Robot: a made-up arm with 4 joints.
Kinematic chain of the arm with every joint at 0, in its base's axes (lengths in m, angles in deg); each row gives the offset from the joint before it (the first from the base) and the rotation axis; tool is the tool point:
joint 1: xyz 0 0 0.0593 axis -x
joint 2: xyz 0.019 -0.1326 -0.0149 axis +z
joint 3: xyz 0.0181 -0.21 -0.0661 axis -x
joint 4: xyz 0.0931 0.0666 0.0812 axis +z
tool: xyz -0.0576 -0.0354 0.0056
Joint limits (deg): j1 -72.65..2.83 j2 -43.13..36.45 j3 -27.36..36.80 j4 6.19..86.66
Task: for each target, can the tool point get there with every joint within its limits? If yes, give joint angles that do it. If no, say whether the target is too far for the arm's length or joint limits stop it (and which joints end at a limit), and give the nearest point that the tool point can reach.
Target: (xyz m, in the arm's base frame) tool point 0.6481 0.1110 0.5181
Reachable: no: too far | nearest point 0.2576 -0.2141 0.0759 | short by 0.674 m
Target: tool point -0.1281 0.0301 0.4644
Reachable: no: joint limits stop it (at a limit: joint 1, joint 2, joint 4) | nearest point -0.0576 -0.2984 0.0758 | short by 0.514 m
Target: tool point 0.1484 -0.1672 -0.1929
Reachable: yes | joints -56.86 7.26 17.30 54.76
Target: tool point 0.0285 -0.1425 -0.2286
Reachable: yes | joints -63.74 -18.05 12.59 18.14
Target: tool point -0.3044 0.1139 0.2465
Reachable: no: joint limits stop it (at a limit: joint 1, joint 2, joint 4) | nearest point -0.0509 -0.2915 0.0705 | short by 0.510 m
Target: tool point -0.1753 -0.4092 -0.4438
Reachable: no: too far | nearest point -0.0535 -0.2550 -0.2542 | short by 0.273 m
